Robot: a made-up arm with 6 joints.
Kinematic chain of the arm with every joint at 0, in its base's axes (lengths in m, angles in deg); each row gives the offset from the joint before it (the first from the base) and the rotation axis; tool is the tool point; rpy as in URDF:
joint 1: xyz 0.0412 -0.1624 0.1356 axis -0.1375 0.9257 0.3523
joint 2: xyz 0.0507 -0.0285 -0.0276 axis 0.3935 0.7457 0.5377
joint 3: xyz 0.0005 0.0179 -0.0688 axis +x
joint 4: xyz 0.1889 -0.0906 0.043 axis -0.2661 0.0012 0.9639
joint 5: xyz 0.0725 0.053 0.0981 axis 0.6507 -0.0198 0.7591
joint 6: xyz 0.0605 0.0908 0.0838 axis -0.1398 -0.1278 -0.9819
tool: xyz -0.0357 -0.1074 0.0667 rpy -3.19 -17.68 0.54
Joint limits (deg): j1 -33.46..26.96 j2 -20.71..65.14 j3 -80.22..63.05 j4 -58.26..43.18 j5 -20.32..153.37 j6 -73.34..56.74
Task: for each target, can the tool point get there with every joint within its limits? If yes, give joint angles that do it. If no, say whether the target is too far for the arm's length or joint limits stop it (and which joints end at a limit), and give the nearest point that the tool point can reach.
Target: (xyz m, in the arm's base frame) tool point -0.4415 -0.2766 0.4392
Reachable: no: joint limits stop it (at a limit: joint 1, joint 2, joint 4, joint 6) | nearest point -0.0189 -0.3000 0.3710 | short by 0.429 m
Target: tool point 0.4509 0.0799 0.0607
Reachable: yes | joints 16.70 -6.81 -62.10 11.09 93.86 -40.45
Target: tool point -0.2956 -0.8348 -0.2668
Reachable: no: too far | nearest point -0.0564 -0.3074 -0.2268 | short by 0.580 m
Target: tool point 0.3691 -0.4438 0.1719
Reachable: yes | joints -11.27 14.32 37.65 -31.73 9.31 17.07
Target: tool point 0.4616 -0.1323 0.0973
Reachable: yes | joints -19.35 54.98 12.36 32.13 109.97 37.90
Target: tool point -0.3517 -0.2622 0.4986
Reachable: no: joint limits stop it (at a limit: joint 1, joint 2, joint 4, joint 6) | nearest point -0.0153 -0.2795 0.3807 | short by 0.357 m
